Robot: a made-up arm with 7 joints. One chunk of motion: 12 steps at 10 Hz.
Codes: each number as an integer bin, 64 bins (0 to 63) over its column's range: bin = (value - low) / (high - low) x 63, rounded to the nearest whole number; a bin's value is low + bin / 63 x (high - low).
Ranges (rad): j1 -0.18..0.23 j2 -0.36..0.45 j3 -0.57..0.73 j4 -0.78..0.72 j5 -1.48..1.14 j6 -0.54..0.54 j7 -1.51..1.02
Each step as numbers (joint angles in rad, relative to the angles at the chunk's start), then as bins.
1 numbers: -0.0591 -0.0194 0.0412 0.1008 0.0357 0.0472 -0.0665
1 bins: 19 26 30 37 36 34 36
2 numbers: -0.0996 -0.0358 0.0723 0.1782 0.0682 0.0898 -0.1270
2 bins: 12 25 31 40 37 37 34
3 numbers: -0.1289 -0.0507 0.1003 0.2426 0.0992 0.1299 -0.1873
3 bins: 8 24 32 43 38 39 33
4 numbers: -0.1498 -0.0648 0.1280 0.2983 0.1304 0.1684 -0.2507
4 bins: 5 23 34 45 39 41 31
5 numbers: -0.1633 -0.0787 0.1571 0.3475 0.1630 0.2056 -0.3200
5 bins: 3 22 35 47 40 43 30
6 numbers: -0.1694 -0.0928 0.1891 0.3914 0.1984 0.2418 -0.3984
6 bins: 2 21 37 49 40 46 28
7 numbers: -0.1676 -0.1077 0.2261 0.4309 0.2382 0.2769 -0.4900
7 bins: 2 20 39 51 41 48 25
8 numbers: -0.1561 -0.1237 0.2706 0.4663 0.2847 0.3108 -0.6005
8 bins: 4 18 41 52 42 50 23
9 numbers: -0.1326 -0.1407 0.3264 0.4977 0.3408 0.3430 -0.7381
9 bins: 7 17 43 54 44 52 19
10 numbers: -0.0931 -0.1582 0.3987 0.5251 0.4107 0.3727 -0.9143
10 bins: 13 16 47 55 45 53 15
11 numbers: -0.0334 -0.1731 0.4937 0.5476 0.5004 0.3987 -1.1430
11 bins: 23 15 52 56 48 55 9
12 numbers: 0.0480 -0.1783 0.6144 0.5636 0.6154 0.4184 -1.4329
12 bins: 35 14 57 56 50 56 2
